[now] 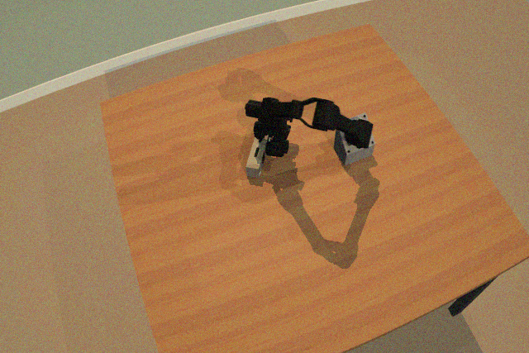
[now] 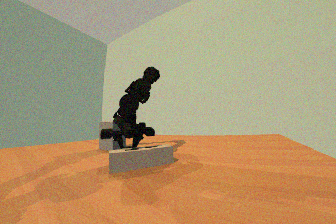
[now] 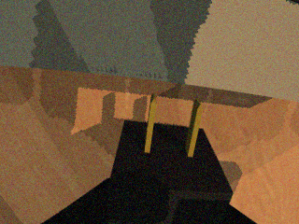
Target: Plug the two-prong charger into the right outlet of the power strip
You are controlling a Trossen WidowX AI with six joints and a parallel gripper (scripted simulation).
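My gripper tip is 10 mm to the left of the black two-prong charger, 10 mm below it and 10 mm short of it.
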